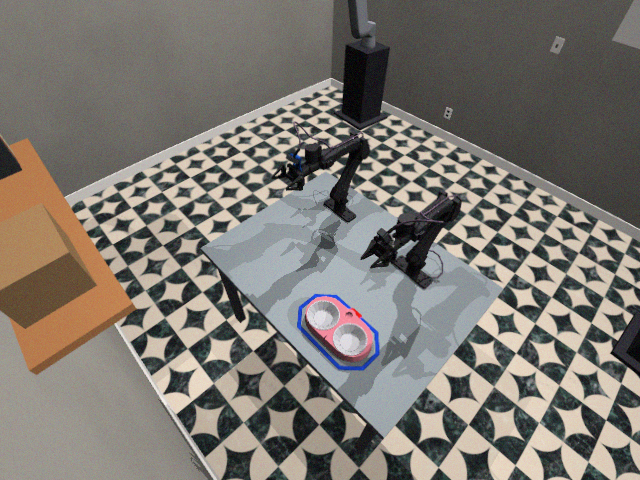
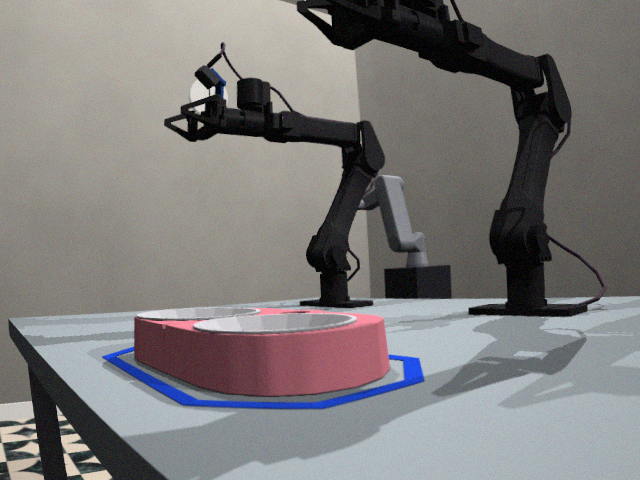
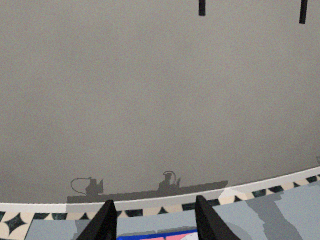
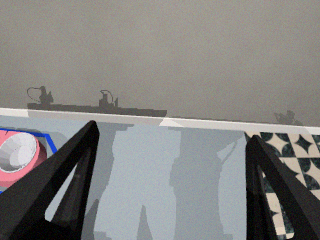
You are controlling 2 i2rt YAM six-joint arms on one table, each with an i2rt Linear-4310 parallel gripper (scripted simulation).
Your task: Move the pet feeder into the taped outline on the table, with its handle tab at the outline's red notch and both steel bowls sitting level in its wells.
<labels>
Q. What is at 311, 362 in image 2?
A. A pet feeder.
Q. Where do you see a steel bowl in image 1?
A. At 322, 314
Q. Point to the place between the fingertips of my right gripper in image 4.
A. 174, 133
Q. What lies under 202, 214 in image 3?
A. My left gripper.
</labels>
